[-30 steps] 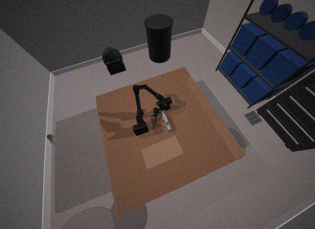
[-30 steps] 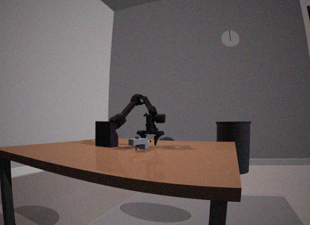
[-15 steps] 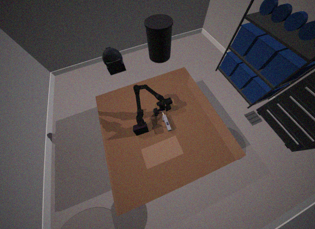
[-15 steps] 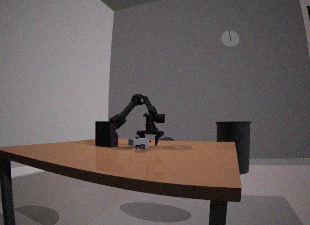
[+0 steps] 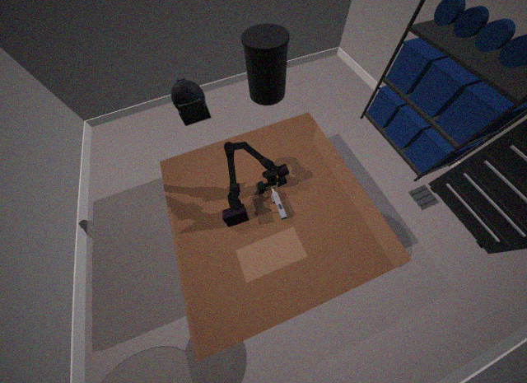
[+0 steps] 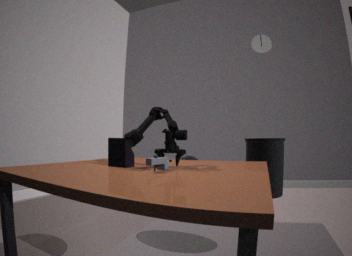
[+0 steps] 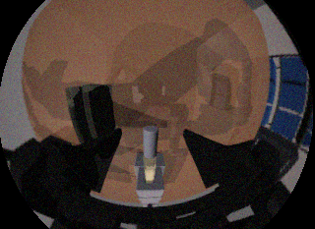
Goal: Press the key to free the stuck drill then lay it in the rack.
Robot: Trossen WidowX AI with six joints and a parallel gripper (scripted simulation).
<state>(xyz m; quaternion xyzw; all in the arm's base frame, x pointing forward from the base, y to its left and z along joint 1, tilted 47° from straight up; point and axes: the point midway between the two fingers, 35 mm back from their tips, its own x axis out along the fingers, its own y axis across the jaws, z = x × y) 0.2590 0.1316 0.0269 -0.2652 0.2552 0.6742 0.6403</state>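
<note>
Right now my gripper tip is 40 mm to the left of the drill and 30 mm below it. Also, from my gripper tip: thin dark pin (170 mm to the right, 40 mm above); then greenish rack (80 mm behind, 20 mm to the left, 10 mm above); then light grey block (140 mm to the right, 30 mm above).
</note>
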